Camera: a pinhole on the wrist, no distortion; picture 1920 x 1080 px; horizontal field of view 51.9 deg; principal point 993.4 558.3 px. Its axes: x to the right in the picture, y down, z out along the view. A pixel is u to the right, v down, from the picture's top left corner.
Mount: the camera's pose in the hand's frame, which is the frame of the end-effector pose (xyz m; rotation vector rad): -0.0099 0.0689 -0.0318 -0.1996 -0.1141 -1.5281
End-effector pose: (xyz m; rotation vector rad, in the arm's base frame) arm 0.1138 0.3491 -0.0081 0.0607 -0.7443 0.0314
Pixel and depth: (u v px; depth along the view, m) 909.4 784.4 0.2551
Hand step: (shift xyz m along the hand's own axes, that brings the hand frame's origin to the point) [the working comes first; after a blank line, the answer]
In the camera's frame: -0.0109 0.0292 0.2551

0.0317 0.1315 0.2139
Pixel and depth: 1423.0 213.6 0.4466
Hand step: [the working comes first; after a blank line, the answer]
In the camera's frame: 0.0973 -0.0780 0.4466

-0.0611 0.0607 0.4290
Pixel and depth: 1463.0 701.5 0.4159
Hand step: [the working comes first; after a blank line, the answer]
In the camera's frame: 0.0990 0.0302 0.4159

0.0454 0.0562 0.3930
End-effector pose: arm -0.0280 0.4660 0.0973 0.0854 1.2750 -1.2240
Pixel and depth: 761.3 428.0 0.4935
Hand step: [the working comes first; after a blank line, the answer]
In the camera's frame: -0.0581 -0.0326 0.4935

-0.0199 0.2236 0.4414
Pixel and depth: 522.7 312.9 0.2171
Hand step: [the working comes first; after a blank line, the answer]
In the camera's frame: -0.0518 -0.0270 0.2171

-0.0280 0.1623 0.1719
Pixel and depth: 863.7 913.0 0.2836
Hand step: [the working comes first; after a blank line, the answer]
In the camera's frame: -0.0186 0.0510 0.2836

0.0546 0.1455 0.2390
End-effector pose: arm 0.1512 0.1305 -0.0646 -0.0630 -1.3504 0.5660
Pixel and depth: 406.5 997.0 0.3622
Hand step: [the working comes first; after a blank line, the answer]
In the camera's frame: -0.1078 0.0805 0.3622

0.0843 0.2494 0.2966
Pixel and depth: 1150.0 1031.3 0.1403
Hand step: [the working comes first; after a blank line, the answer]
In the camera's frame: 0.0111 0.0336 0.1403

0.0312 0.0871 0.1057
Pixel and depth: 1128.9 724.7 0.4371
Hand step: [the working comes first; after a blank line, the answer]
In the camera's frame: 0.0300 0.0369 0.4371

0.0503 0.1282 0.3997
